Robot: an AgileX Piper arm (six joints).
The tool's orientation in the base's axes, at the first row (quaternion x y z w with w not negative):
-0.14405 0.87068 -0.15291 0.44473
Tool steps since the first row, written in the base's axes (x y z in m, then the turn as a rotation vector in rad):
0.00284 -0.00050 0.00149 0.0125 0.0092 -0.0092
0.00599 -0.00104 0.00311 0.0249 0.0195 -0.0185
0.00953 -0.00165 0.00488 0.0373 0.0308 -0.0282
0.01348 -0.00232 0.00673 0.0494 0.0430 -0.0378
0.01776 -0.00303 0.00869 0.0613 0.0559 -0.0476
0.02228 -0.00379 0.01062 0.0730 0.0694 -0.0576
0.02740 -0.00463 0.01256 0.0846 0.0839 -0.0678
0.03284 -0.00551 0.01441 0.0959 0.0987 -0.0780
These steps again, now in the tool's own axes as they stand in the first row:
-0.00249 -0.00137 0.00156 -0.0039 0.0106 0.0141
-0.00524 -0.00286 0.00331 -0.0080 0.0222 0.0280
-0.00829 -0.00452 0.00531 -0.0123 0.0349 0.0420
-0.01161 -0.00632 0.00760 -0.0168 0.0484 0.0556
-0.01517 -0.00823 0.01011 -0.0214 0.0627 0.0690
-0.01883 -0.01020 0.01284 -0.0259 0.0776 0.0823
-0.02281 -0.01232 0.01606 -0.0306 0.0935 0.0955
-0.02688 -0.01448 0.01960 -0.0352 0.1097 0.1084

